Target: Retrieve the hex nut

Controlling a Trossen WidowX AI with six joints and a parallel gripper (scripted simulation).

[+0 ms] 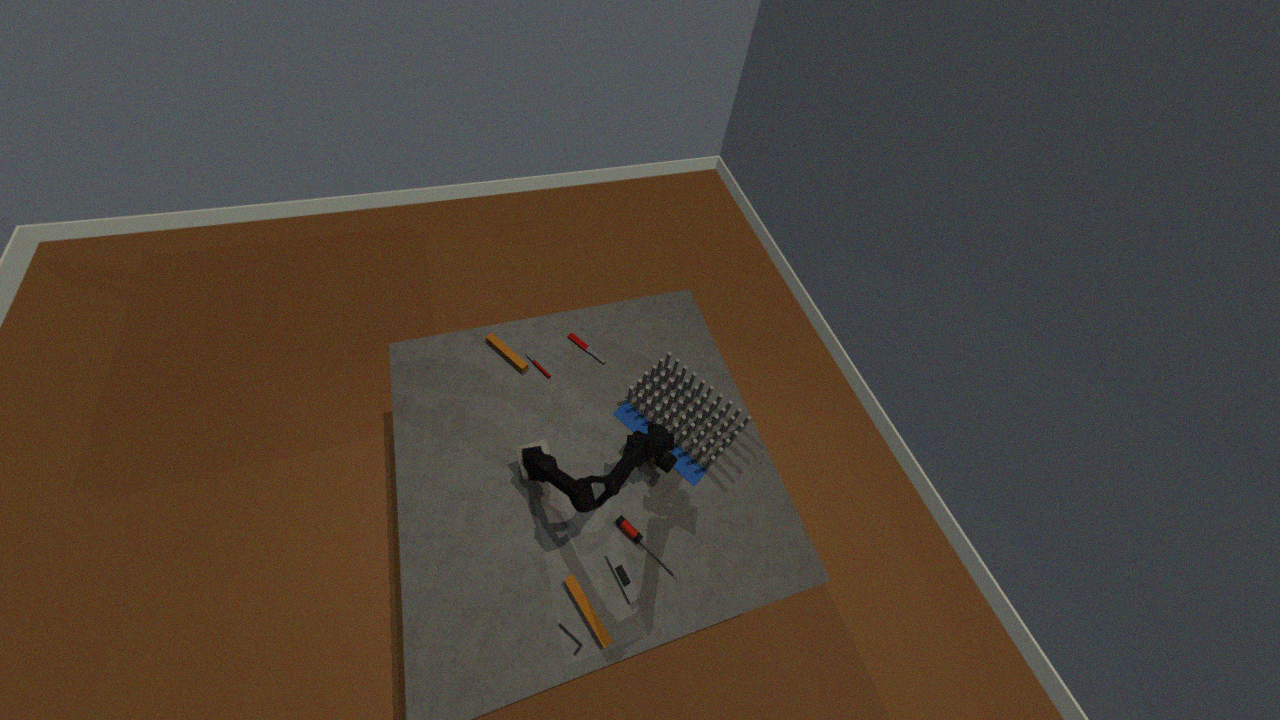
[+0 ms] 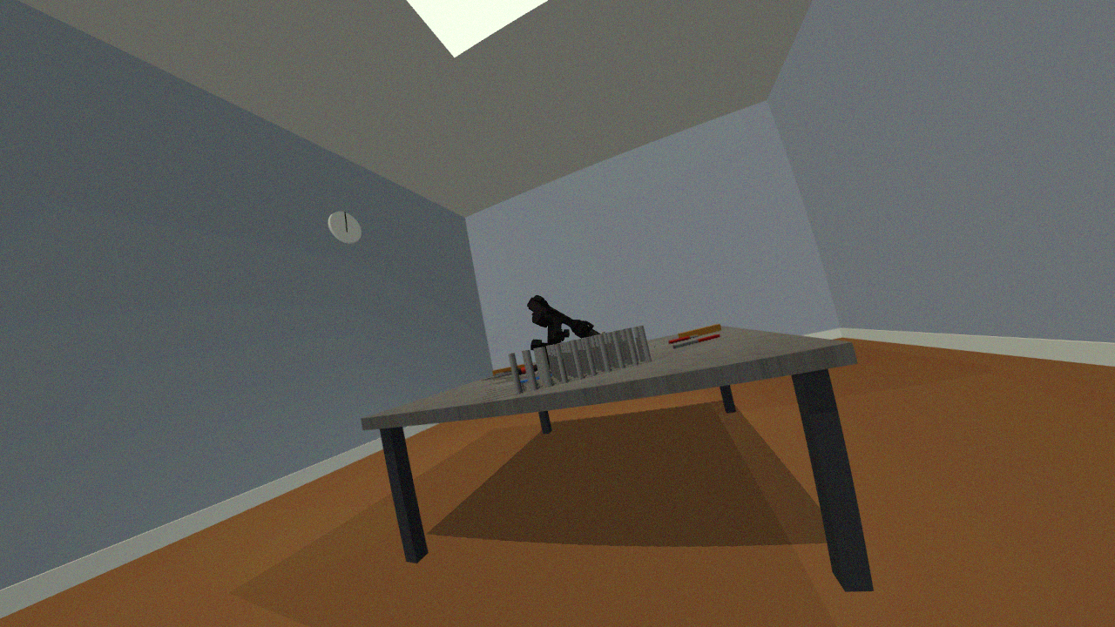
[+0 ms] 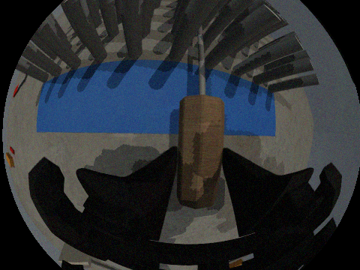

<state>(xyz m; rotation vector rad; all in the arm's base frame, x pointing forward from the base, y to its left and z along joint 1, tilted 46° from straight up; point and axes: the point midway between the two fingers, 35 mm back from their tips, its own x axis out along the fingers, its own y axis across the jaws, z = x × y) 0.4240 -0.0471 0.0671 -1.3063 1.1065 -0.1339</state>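
Now: gripper tip 2 cm short of the blue taped strip, 7 cm to the right of it and 2 cm above it. Round my gripper tip: hook tool (9 cm ahead, 6 cm to the left); dark flat tool (22 cm behind, 35 cm to the right, 1 cm below); thin red tool (38 cm behind, 51 cm to the left, 2 cm below).
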